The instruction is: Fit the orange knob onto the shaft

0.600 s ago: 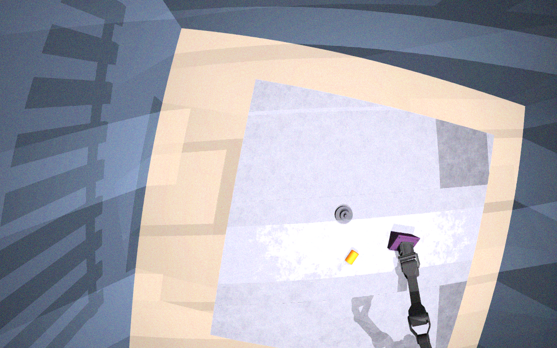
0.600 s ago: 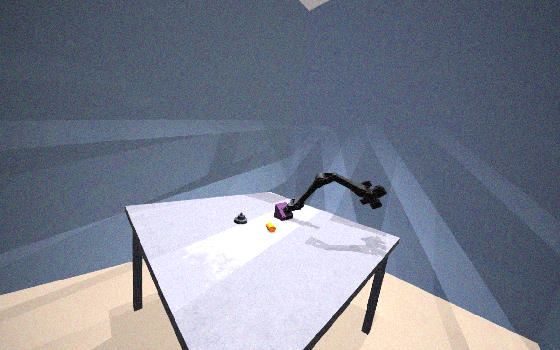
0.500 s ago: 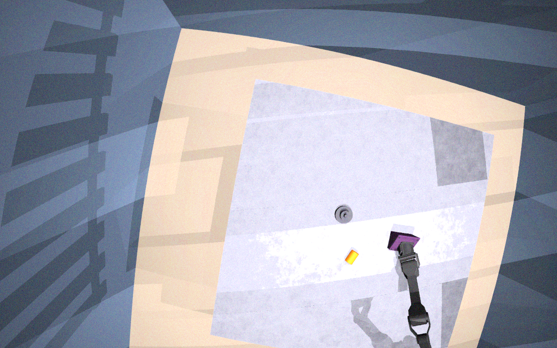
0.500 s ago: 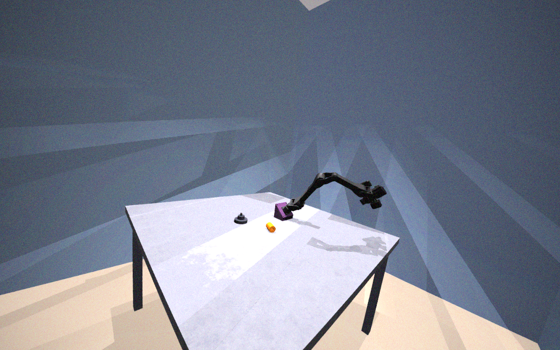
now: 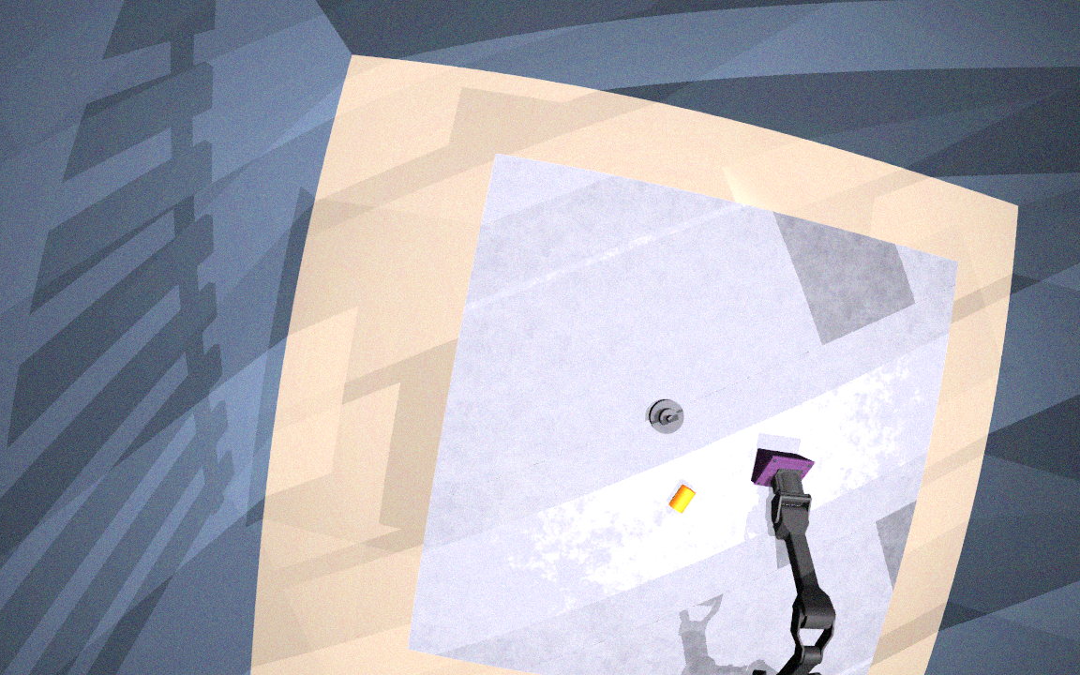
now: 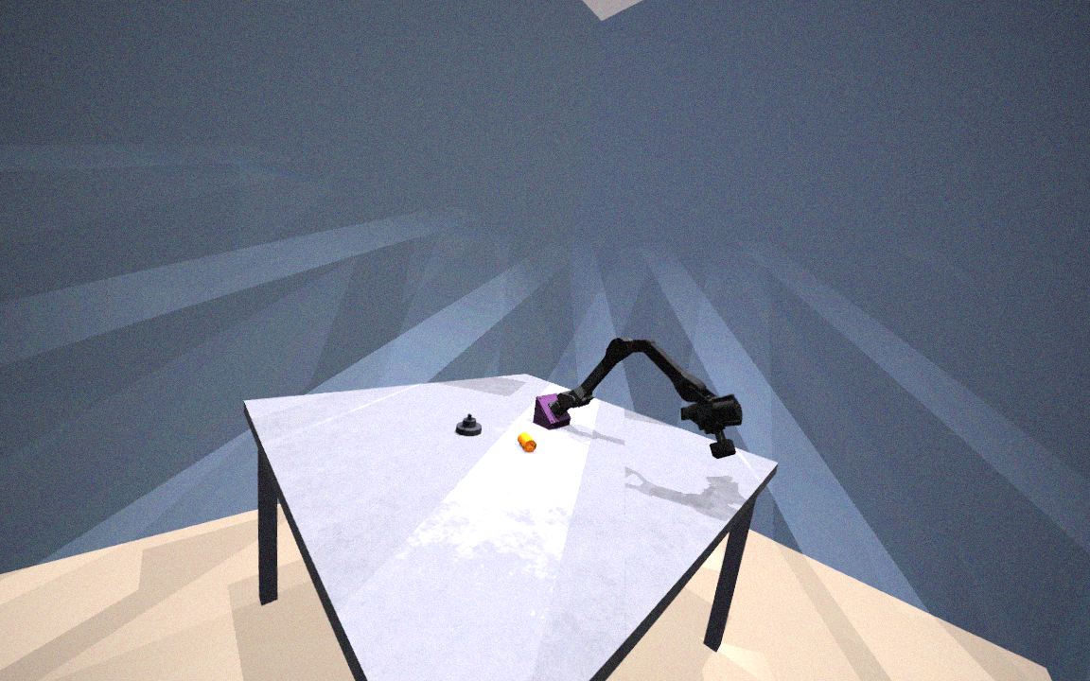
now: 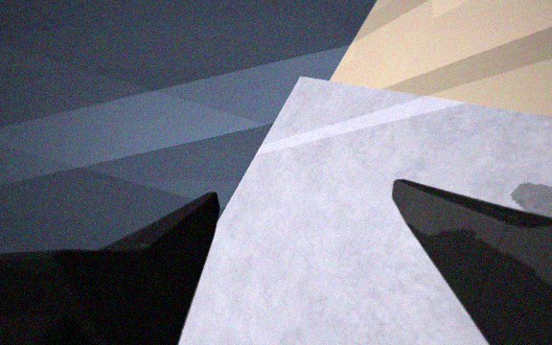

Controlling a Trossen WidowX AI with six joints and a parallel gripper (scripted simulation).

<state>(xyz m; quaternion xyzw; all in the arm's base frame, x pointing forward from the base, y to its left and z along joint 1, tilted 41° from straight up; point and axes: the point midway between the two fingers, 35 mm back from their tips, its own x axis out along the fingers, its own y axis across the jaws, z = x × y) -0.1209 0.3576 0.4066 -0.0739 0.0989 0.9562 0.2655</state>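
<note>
Right now the orange knob is 460 mm to the right of my gripper tip, 400 mm ahead of it and 100 mm below it. From my gripper tip the other things lie so: short shaft 660 mm to the right, 460 mm ahead, 90 mm below.
</note>
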